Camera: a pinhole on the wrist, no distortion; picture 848 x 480 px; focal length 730.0 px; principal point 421.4 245.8 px. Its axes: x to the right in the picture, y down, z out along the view. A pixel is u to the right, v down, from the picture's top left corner.
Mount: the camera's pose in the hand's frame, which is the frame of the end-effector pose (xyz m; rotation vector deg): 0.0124 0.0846 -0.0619 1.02 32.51 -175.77
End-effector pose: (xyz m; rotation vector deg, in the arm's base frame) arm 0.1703 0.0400 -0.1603 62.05 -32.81 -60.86
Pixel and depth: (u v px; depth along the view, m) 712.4 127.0 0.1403
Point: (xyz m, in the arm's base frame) 0.1116 0.0526 -0.0752
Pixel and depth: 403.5 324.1 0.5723
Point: -0.2580 -0.1868 -0.1437
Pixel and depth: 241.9 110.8 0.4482
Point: -0.0943 -0.2301 -0.0142
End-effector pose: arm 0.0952 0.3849 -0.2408 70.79 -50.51 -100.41
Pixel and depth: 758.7 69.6 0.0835
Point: 0.0946 0.3796 -0.1600
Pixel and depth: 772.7 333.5 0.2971
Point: -0.0821 0.5466 -0.1826
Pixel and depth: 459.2 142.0 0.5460
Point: -0.3629 0.4650 -0.1330
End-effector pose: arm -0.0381 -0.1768 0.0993 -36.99 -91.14 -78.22
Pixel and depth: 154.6 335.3 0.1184
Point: -0.0510 -0.1366 0.1632
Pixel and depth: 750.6 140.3 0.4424
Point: -0.0786 0.2048 -0.0666
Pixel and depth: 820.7 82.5 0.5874
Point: -0.0629 0.3782 -0.1670
